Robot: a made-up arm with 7 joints.
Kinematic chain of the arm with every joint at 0, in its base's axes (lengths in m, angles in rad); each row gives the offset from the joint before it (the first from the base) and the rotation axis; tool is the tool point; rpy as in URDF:
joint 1: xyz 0 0 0.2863 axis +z
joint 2: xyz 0 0 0 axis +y
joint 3: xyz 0 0 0.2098 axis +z
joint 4: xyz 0.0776 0 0 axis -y
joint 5: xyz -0.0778 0 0.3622 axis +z
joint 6: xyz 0 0 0 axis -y
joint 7: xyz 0.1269 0 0 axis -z
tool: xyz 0 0 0 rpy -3.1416 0 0
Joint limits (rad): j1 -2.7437..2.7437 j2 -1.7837..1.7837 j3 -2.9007..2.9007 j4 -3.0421..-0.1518 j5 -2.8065..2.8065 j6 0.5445..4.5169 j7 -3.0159..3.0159
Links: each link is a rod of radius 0.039 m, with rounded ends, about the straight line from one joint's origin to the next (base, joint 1, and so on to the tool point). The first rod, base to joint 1, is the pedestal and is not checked.
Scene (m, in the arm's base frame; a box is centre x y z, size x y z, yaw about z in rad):
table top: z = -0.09
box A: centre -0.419 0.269 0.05 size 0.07 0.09 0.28 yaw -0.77
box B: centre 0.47 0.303 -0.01 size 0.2 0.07 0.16 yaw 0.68
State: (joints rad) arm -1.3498 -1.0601 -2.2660 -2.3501 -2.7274 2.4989 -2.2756
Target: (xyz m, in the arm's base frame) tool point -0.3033 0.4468 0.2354
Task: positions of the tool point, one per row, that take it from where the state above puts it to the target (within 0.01 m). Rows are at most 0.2 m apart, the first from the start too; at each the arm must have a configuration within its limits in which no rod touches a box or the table.
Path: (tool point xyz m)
1: -0.2907 -0.0303 0.0664
2: -0.2778 -0.0004 0.0953
3: -0.2672 0.0348 0.1320
4: -0.2512 0.0770 0.1725
5: -0.2230 0.1223 0.2135
6: -0.2262 0.1477 0.1223
7: -0.2131 0.2059 0.0613
8: -0.2098 0.2941 0.0528
9: -0.2384 0.3875 0.1107
10: -0.3033 0.4468 0.2354

